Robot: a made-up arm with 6 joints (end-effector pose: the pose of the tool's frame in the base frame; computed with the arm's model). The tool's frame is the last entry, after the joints.
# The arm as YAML. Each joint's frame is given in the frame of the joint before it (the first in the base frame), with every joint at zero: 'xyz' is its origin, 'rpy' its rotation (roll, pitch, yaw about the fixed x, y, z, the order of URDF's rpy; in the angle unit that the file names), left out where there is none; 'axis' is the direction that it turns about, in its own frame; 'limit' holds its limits. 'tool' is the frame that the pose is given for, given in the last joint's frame.
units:
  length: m
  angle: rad
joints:
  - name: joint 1
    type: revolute
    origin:
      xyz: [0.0, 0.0, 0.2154]
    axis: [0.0, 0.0, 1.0]
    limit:
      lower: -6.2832
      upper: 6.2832
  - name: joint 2
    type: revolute
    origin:
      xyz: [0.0, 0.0, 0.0]
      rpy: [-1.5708, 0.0, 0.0]
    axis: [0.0, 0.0, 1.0]
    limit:
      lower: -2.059
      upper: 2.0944
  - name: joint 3
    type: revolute
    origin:
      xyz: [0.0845, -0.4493, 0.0]
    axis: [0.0, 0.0, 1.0]
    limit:
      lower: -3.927
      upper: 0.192
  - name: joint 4
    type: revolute
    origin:
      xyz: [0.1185, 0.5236, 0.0]
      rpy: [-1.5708, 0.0, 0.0]
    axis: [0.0, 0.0, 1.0]
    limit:
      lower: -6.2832
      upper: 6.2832
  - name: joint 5
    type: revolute
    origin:
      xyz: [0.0, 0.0, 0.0]
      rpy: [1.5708, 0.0, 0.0]
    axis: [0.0, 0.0, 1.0]
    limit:
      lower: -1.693
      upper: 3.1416
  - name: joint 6
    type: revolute
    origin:
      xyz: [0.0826, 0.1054, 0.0]
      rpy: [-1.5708, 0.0, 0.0]
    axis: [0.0, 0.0, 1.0]
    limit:
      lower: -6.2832
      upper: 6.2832
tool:
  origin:
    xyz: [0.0, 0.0, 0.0]
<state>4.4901 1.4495 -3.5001 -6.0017 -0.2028 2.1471</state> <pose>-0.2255 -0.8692 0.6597 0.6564 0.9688 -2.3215</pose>
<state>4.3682 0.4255 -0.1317 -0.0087 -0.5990 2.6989</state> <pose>-0.1119 -0.3154 -0.0214 2.0002 2.2253 -0.4231</pose>
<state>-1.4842 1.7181 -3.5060 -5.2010 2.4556 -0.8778</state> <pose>0.1930 -0.8891 0.2282 -2.1326 -0.0389 -0.7477</pose>
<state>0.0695 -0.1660 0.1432 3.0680 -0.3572 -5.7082</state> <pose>0.0277 -0.0065 0.0793 -0.6056 -2.7584 0.1697</pose>
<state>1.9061 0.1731 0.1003 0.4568 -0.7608 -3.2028</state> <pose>-0.0246 0.2483 0.0565 -1.8639 1.8903 0.3292</pose>
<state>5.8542 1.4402 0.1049 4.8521 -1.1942 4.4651</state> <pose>0.0298 0.1262 0.0413 -1.2341 -1.4602 -1.3240</pose>
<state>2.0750 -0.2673 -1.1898 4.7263 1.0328 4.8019</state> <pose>-0.2576 0.5666 0.7146 -0.8448 1.4764 0.7859</pose>
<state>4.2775 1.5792 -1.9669 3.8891 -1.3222 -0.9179</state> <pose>-0.1994 -0.6269 -0.2967 1.7490 1.6171 1.2304</pose>
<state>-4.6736 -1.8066 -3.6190 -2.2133 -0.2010 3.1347</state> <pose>-0.0474 -0.8832 -0.2502 2.0998 0.6637 -0.5263</pose>
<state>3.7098 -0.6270 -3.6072 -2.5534 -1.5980 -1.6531</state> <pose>0.5359 0.2742 0.8014 0.3677 -0.8507 2.0704</pose>
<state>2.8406 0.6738 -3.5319 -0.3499 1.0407 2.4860</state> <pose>-0.4327 0.1520 1.1563 -1.4679 -0.1050 1.4868</pose>
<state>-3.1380 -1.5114 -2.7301 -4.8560 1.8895 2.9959</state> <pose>0.9966 -0.1211 0.4950 0.7580 2.1127 -2.1978</pose>
